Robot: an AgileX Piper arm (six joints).
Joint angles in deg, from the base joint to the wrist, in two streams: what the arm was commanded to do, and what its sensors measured. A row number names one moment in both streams.
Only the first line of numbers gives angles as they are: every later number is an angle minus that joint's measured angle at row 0.
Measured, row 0:
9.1 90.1 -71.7 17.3 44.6 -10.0
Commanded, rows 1 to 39:
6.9 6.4 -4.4 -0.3 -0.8 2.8
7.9 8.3 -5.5 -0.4 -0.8 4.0
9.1 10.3 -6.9 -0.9 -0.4 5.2
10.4 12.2 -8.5 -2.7 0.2 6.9
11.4 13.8 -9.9 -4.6 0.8 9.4
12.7 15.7 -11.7 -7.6 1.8 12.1
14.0 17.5 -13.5 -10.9 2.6 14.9
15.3 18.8 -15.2 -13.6 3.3 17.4
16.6 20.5 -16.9 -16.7 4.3 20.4
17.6 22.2 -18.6 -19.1 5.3 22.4
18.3 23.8 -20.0 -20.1 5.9 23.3
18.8 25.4 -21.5 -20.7 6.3 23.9
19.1 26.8 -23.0 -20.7 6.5 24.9
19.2 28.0 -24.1 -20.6 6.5 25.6
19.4 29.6 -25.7 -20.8 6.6 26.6
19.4 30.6 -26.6 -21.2 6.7 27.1
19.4 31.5 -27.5 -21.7 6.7 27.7
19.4 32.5 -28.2 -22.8 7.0 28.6
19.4 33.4 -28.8 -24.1 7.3 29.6
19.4 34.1 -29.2 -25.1 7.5 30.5
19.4 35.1 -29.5 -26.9 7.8 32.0
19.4 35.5 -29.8 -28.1 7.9 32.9
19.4 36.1 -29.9 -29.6 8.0 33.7
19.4 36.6 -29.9 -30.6 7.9 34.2
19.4 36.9 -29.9 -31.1 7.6 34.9
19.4 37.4 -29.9 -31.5 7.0 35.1
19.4 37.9 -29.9 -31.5 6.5 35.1
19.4 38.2 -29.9 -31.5 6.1 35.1
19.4 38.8 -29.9 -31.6 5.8 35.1
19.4 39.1 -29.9 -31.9 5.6 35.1
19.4 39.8 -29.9 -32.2 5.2 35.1
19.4 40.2 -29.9 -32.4 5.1 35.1
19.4 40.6 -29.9 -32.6 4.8 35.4
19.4 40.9 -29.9 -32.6 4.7 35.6
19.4 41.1 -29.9 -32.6 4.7 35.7
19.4 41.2 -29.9 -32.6 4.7 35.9
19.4 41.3 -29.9 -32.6 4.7 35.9
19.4 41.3 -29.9 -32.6 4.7 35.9
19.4 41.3 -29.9 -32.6 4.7 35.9
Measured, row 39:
19.5 41.5 -29.6 -31.9 5.2 35.4
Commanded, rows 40 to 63:
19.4 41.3 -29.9 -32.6 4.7 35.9
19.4 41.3 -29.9 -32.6 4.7 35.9
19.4 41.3 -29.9 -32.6 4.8 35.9
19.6 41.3 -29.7 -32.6 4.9 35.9
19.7 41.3 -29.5 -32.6 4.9 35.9
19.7 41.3 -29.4 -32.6 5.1 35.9
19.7 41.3 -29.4 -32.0 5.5 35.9
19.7 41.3 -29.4 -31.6 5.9 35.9
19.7 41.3 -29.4 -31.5 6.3 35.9
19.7 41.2 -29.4 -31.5 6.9 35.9
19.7 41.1 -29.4 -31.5 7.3 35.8
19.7 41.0 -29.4 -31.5 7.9 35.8
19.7 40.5 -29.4 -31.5 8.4 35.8
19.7 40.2 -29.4 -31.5 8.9 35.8
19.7 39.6 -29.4 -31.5 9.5 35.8
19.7 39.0 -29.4 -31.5 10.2 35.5
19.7 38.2 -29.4 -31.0 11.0 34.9
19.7 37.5 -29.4 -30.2 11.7 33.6
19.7 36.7 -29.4 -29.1 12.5 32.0
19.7 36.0 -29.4 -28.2 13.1 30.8
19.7 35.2 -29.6 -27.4 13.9 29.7
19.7 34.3 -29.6 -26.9 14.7 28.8
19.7 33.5 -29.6 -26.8 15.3 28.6
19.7 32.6 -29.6 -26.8 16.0 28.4
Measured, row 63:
19.6 37.1 -29.3 -27.8 13.0 31.1
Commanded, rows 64 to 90:
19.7 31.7 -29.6 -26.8 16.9 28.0
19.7 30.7 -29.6 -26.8 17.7 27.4
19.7 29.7 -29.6 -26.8 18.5 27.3
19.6 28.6 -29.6 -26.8 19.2 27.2
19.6 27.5 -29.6 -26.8 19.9 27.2
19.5 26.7 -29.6 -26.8 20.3 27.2
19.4 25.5 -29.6 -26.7 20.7 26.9
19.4 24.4 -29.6 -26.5 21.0 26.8
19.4 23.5 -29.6 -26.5 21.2 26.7
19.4 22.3 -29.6 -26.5 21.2 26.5
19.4 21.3 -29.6 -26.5 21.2 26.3
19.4 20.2 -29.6 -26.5 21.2 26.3
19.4 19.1 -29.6 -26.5 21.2 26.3
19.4 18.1 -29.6 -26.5 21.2 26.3
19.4 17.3 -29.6 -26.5 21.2 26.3
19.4 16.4 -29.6 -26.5 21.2 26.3
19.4 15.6 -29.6 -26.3 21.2 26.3
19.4 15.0 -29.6 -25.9 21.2 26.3
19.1 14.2 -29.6 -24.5 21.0 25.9
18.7 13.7 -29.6 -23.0 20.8 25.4
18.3 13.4 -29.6 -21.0 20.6 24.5
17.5 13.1 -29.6 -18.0 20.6 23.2
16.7 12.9 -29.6 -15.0 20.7 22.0
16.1 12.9 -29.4 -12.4 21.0 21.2
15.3 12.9 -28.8 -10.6 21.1 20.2
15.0 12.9 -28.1 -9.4 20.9 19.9
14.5 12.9 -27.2 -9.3 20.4 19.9
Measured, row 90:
16.4 13.5 -29.0 -14.0 21.7 22.3
